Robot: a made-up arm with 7 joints.
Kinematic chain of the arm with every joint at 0, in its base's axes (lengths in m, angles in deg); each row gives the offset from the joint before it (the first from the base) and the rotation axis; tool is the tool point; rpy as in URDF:
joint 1: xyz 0 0 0.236 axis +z
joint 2: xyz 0 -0.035 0.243 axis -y
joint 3: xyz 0 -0.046 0.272 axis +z
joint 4: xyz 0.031 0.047 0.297 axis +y
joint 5: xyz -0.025 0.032 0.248 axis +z
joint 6: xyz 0 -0.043 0.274 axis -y
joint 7: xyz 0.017 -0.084 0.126 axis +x
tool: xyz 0 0 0 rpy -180 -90 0
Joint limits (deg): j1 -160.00..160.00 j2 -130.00..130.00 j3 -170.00..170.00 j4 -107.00..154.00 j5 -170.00..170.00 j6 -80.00..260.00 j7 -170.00..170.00
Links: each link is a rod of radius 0.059 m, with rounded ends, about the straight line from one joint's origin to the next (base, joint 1, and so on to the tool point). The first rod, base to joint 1, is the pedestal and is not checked.
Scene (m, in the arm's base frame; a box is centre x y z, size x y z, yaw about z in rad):
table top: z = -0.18
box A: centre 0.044 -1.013 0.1 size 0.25 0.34 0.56 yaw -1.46
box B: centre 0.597 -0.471 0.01 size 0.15 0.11 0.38 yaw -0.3
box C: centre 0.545 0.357 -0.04 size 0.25 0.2 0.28 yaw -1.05
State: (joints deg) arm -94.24 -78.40 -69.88 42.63 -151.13 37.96 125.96
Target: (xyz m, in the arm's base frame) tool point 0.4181 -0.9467 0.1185
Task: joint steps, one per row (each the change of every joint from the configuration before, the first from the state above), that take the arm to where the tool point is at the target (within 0.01 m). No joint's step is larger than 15 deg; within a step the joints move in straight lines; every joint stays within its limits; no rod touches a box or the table.
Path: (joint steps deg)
1: 12.43 9.22 6.05 -10.63 -2.53 -1.31 -1.11
2: 12.43 9.22 6.05 -10.63 -2.52 -1.32 -1.11
3: 6.12 -5.90 5.49 12.10 0.56 5.15 0.74
4: 6.12 -5.91 5.49 12.10 0.56 5.14 0.74
5: 6.12 -5.90 5.49 12.10 0.56 5.14 0.74

